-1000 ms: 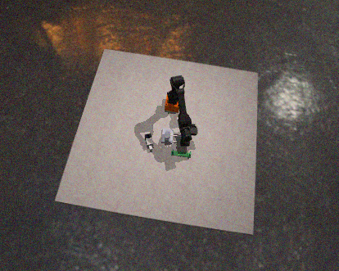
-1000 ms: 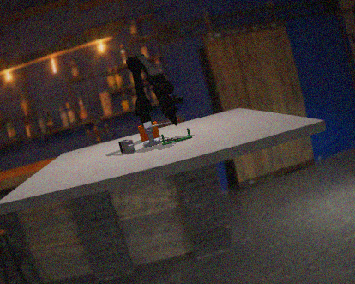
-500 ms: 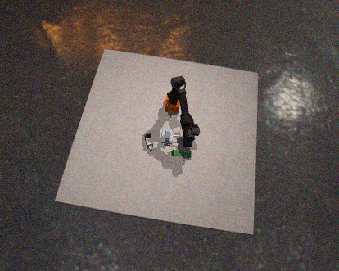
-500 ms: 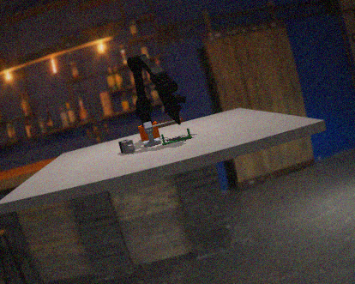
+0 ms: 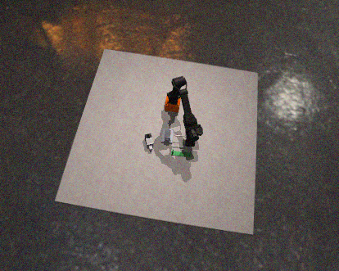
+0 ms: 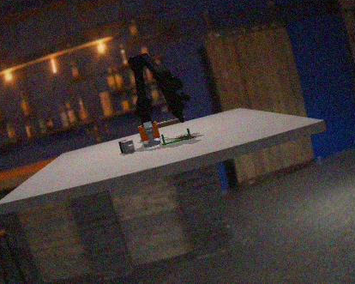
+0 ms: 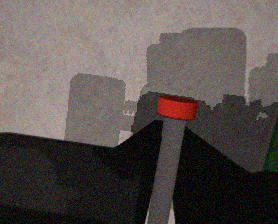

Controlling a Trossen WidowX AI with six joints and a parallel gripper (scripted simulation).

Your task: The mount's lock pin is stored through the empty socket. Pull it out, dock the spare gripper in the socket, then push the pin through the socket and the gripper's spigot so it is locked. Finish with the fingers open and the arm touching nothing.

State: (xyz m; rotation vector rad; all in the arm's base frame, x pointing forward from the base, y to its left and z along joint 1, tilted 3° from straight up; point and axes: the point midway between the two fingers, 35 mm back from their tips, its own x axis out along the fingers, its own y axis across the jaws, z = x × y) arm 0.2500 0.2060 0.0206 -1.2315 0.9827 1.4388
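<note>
My gripper tip is 110 mm short of the green pin cradle, 40 mm to the left of it and 40 mm above it. Also, from my gripper tip: mount 30 mm ahead, 170 mm to the right, 10 mm below; then spare gripper 110 mm ahead, 280 mm to the right, 40 mm below.
</note>
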